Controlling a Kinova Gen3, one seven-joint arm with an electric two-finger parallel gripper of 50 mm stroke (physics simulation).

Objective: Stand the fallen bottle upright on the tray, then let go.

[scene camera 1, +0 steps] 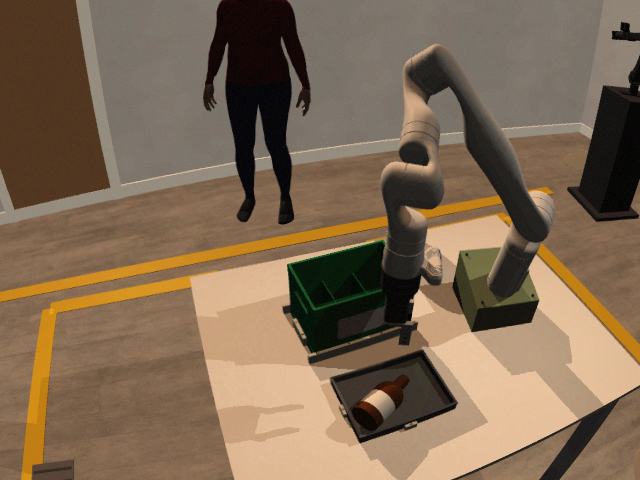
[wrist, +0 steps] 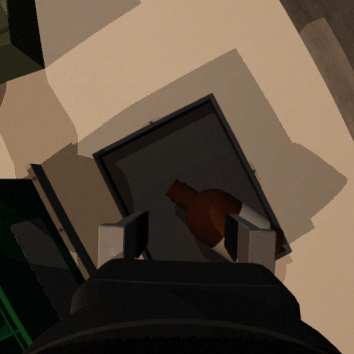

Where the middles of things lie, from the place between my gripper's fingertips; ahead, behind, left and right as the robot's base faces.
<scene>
I see the brown bottle [scene camera 1: 371,412] 18 cm below my hand, 4 cm to the left of it and 4 cm ahead of it. Round my hand: grey rail [scene camera 1: 357,344]: 21 cm below, 18 cm to the right, 4 cm ahead.
</scene>
